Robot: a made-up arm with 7 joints. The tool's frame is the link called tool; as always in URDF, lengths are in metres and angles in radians. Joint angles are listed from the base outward.
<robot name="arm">
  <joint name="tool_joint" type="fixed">
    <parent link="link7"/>
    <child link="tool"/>
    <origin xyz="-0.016 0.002 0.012"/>
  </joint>
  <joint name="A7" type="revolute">
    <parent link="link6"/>
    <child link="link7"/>
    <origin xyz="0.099 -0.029 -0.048"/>
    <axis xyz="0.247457 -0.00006 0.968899"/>
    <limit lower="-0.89" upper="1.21"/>
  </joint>
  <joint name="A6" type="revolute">
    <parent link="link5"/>
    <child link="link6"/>
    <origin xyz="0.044 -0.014 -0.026"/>
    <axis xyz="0.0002 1 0.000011"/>
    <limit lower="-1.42" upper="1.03"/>
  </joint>
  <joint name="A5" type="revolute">
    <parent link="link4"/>
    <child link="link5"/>
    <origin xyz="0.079 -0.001 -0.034"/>
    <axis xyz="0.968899 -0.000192 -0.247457"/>
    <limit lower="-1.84" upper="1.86"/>
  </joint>
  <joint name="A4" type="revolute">
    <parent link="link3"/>
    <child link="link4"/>
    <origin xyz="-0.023 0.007 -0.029"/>
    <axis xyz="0.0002 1 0.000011"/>
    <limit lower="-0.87" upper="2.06"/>
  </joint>
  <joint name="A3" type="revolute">
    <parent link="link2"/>
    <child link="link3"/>
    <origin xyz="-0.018 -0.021 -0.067"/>
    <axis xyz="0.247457 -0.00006 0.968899"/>
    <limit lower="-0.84" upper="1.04"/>
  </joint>
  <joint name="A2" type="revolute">
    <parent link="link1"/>
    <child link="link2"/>
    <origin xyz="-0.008 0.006 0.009"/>
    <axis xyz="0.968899 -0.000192 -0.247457"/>
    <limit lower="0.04" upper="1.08"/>
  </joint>
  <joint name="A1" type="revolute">
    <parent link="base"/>
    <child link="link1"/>
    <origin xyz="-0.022 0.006 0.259"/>
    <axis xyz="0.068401 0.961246 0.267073"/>
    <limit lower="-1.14" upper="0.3"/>
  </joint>
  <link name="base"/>
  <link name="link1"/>
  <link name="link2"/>
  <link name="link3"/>
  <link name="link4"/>
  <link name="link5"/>
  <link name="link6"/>
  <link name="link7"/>
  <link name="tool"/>
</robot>
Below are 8 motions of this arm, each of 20 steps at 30 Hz.
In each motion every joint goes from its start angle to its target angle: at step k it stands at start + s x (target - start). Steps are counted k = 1, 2, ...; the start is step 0. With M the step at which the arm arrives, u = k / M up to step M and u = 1 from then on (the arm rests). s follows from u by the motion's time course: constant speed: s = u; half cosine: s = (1 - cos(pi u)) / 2; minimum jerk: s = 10 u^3 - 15 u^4 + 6 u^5.
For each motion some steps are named. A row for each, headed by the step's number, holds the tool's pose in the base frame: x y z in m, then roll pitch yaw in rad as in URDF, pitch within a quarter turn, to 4 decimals.
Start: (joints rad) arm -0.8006 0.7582 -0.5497 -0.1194 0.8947 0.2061 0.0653
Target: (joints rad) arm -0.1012 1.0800 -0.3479 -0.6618 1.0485 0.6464 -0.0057
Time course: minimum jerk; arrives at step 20
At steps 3, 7, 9, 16, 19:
3: 0.2223 -0.0170 0.1868 1.8447 -0.2197 -0.7503
7: 0.2105 -0.0004 0.1815 1.8473 -0.1883 -0.6509
9: 0.1997 0.0114 0.1789 1.8568 -0.1615 -0.5776
16: 0.1636 0.0344 0.1800 1.9097 -0.0826 -0.4021
19: 0.1598 0.0355 0.1808 1.9158 -0.0749 -0.3882

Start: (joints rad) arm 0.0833 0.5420 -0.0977 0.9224 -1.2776 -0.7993 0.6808
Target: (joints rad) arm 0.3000 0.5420 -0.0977 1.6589 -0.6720 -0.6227 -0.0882
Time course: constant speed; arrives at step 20
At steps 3, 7, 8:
3: 0.0129 0.1390 0.0104 0.2705 -0.0233 1.4614
7: -0.0327 0.1445 -0.0004 0.4741 0.0520 1.3020
8: -0.0447 0.1456 -0.0017 0.5226 0.0837 1.2686

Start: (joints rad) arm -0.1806 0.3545 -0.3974 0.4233 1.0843 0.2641 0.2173
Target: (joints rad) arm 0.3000 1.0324 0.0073 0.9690 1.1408 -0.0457 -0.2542
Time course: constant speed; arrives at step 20
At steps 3, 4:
3: 0.0724 0.0916 -0.0144 1.6051 0.5999 -0.1449
4: 0.0627 0.1062 -0.0145 1.6440 0.6646 -0.1015

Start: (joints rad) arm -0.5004 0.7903 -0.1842 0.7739 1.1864 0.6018 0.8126
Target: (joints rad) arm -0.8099 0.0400 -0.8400 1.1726 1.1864 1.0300 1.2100
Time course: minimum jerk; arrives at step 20
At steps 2, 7, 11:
2: 0.1171 0.2333 0.0816 2.4465 -0.3600 0.0995
7: 0.1240 0.1979 0.0480 2.4395 -0.3353 0.0097
11: 0.1384 0.1359 0.0181 2.4803 -0.3418 -0.2162

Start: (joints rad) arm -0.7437 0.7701 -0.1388 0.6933 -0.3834 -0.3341 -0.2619
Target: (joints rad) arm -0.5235 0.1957 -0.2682 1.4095 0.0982 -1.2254 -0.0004
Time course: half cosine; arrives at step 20
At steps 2, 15, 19, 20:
2: 0.2224 0.0869 0.1266 0.4477 -0.3016 -0.2918
15: 0.1082 -0.0036 0.0096 0.3567 -0.2235 -0.4728
19: 0.0797 -0.0240 0.0030 0.2955 -0.2301 -0.5233
20: 0.0784 -0.0249 0.0029 0.2924 -0.2306 -0.5255

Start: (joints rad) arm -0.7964 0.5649 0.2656 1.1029 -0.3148 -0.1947 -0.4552
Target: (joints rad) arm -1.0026 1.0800 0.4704 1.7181 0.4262 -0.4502 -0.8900
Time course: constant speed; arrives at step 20
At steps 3, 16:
3: 0.1946 0.1419 0.0620 0.0803 -0.0176 -0.0249
16: 0.1552 0.2283 0.0778 0.3413 0.2728 -0.1385

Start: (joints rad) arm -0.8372 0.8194 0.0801 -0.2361 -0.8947 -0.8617 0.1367
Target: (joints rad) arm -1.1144 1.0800 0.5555 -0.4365 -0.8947 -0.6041 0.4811
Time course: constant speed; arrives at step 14
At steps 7, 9, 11, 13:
7: 0.0670 -0.0040 0.3851 -2.9264 -1.0073 2.6522
9: 0.0524 -0.0035 0.3928 -2.9272 -0.9305 2.6716
11: 0.0371 -0.0035 0.3989 -2.9264 -0.8516 2.6872
13: 0.0213 -0.0039 0.4032 -2.9249 -0.7707 2.6997

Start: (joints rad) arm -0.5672 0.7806 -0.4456 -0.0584 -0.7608 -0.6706 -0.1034
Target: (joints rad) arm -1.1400 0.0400 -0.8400 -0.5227 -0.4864 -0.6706 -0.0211
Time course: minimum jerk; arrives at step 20
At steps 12, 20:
12: 0.0444 -0.1495 0.3004 1.3160 -1.3224 -2.4688
20: -0.0354 -0.1437 0.3271 1.9676 -1.1171 2.8661

